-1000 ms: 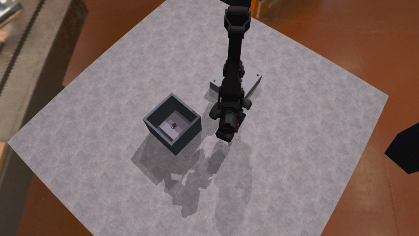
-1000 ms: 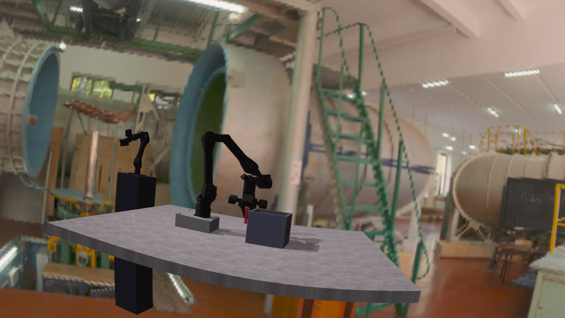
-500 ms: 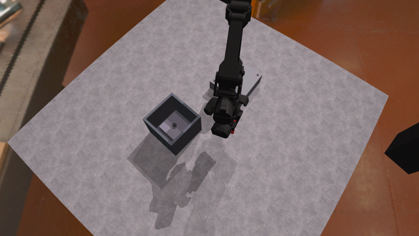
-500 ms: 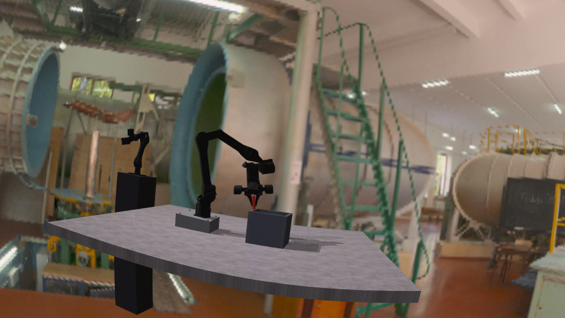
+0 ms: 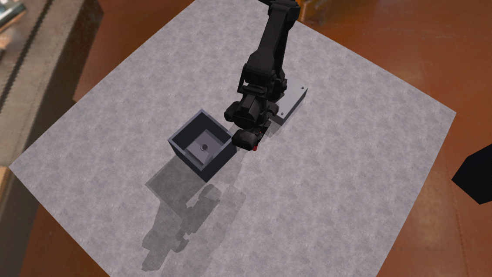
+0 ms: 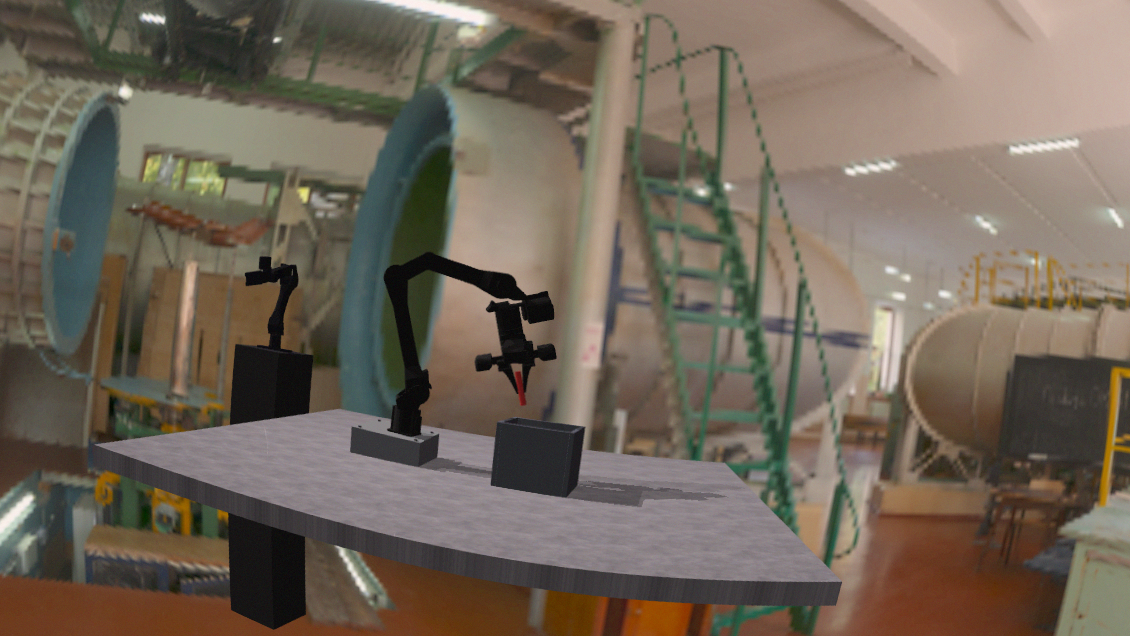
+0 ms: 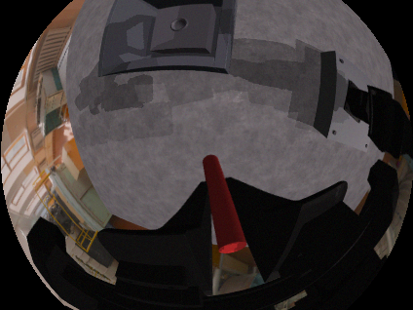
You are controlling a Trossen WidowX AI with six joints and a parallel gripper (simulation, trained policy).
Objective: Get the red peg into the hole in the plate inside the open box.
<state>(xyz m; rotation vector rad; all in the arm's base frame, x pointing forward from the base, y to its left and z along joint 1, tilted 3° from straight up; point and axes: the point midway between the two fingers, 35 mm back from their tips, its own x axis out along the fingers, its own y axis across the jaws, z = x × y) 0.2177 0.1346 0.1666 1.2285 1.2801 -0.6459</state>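
Now: gripper tip 100 mm short of the plate, 150 mm to the left of it and 140 mm above it. The rest, counted from my gripper tip: red peg: 10 mm above.
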